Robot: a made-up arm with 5 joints.
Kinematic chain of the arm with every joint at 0, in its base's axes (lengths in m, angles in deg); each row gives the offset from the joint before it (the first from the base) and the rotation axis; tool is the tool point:
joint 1: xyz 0 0 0.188 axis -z
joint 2: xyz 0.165 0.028 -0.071 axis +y
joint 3: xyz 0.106 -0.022 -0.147 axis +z
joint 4: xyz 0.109 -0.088 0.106 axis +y
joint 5: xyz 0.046 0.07 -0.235 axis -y
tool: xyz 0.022 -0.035 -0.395
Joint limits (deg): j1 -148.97..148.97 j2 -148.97..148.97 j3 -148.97..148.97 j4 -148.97..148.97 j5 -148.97..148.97
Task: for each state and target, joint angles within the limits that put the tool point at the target. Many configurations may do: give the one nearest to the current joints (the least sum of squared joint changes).
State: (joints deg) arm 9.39 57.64 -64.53 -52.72 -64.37
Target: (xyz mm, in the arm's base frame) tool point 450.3 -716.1 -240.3
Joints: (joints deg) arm 21.32 20.68 -41.18 -87.46 -22.46
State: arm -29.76 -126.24 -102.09 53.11 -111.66
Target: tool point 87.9 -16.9 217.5
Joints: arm -60.00 -75.41 -83.44 55.53 -148.97
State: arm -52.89 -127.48 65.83 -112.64 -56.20
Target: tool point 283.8 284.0 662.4
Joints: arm -16.67 -118.16 41.81 -82.02 -86.94
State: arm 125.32 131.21 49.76 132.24 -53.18
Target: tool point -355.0 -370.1 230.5
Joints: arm 108.05 114.24 27.07 95.31 -44.84
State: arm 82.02 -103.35 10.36 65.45 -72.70
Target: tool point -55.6 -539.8 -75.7
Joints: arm 82.93 -105.40 10.74 41.79 -43.73
